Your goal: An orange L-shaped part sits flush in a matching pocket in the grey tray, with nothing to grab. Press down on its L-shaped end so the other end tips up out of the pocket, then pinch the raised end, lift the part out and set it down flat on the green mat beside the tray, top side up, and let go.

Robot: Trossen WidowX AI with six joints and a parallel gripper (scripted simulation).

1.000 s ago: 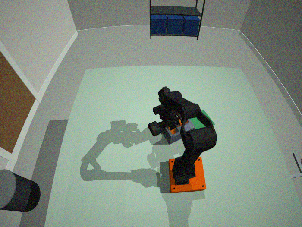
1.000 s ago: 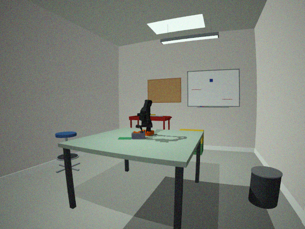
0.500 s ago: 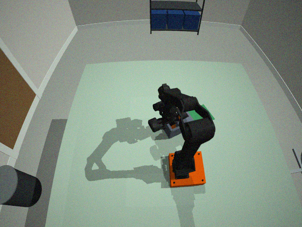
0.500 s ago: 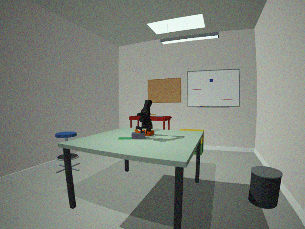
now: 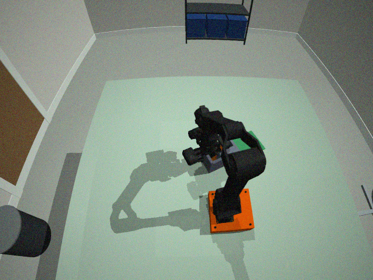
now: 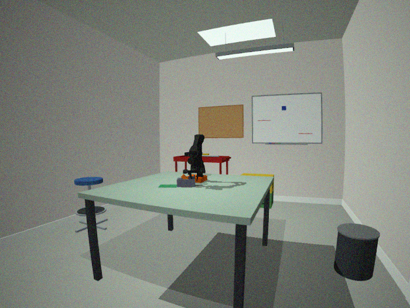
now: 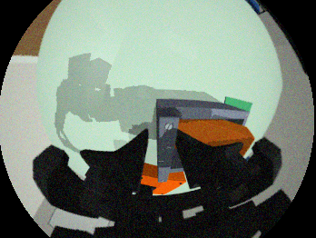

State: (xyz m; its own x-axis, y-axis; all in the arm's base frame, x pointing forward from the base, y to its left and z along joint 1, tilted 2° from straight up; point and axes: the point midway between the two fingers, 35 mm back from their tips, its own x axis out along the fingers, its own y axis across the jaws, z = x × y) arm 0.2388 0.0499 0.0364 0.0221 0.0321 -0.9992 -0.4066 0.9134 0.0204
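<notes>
Right now the orange L-shaped part is 5 cm to the right of my gripper tip, 2 cm ahead of it and 1 cm above it. From my gripper tip the other things lie so: green mat 21 cm to the right, 9 cm ahead, 5 cm below.
</notes>
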